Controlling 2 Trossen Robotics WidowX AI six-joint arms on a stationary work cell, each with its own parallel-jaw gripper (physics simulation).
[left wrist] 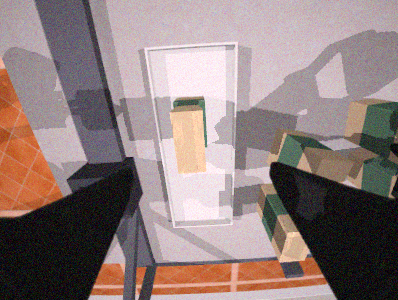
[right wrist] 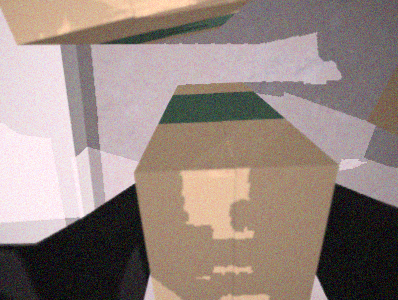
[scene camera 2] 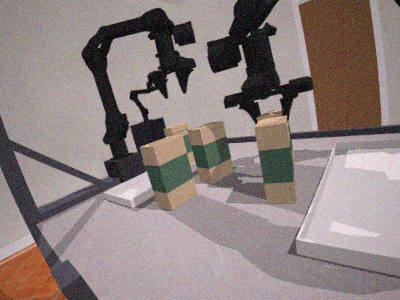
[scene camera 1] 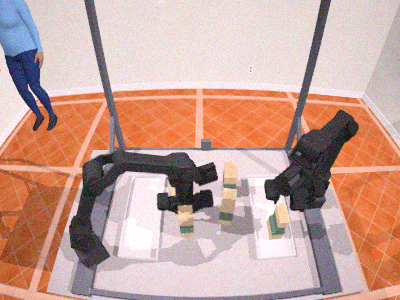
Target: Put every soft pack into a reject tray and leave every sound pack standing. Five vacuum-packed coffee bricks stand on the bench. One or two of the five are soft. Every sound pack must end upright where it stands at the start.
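Places are measured from the left arm's base along level axes (x left, y back, z up), in millimetres.
Pixels of known places: left gripper, fingertip midpoint: [left wrist: 202, 171] [scene camera 2: 175, 96] [scene camera 1: 288, 203]; right gripper, fingertip midpoint: [right wrist: 221, 177] [scene camera 1: 185, 212]; left arm's base at its link origin: [scene camera 2: 121, 156]; right arm's base at its link origin: [scene camera 1: 85, 244].
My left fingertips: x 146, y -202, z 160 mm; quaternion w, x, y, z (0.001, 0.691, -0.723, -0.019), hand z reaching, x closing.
Ahead of a thing's pixels: the offset from my left fingertips to its top centre. Level surfaces: height alone.
My right gripper [scene camera 1: 185, 206] [scene camera 2: 271, 118] [right wrist: 221, 177] is shut on the front-left coffee pack {dz -99, dx -48, dy -332 mm} [scene camera 1: 185, 218] [left wrist: 377, 122] [right wrist: 232, 230]; that pack is upright, and its base is mostly hidden in the right wrist view. The back-left pack {dz -99, dx -158, dy -368 mm} [scene camera 1: 172, 191] [scene camera 2: 277, 165] [left wrist: 377, 177] [right wrist: 100, 20] stands close behind it. Two more packs stand at the centre, the back one {dz -99, dx -233, dy -156 mm} [scene camera 1: 230, 175] [scene camera 2: 170, 172] [left wrist: 282, 222] and the front one {dz -99, dx -99, dy -175 mm} [scene camera 1: 227, 202] [scene camera 2: 212, 152]. A fifth pack {dz -96, dx -20, dy +15 mm} [scene camera 1: 281, 220] [left wrist: 189, 142] stands inside the right-hand tray [scene camera 1: 287, 252] [left wrist: 236, 75]. My left gripper [scene camera 2: 175, 94] [left wrist: 202, 171] is open and empty above that tray.
A second white tray {dz -217, dx -107, dy -511 mm} [scene camera 1: 121, 245] [scene camera 2: 325, 250] lies on the left of scene camera 1, beside the right arm. Dark frame rails [scene camera 1: 325, 260] [left wrist: 85, 100] border the bench {dz -239 mm} [scene camera 1: 200, 275]. Dark uprights rise behind. A person [scene camera 1: 22, 45] is at the back left.
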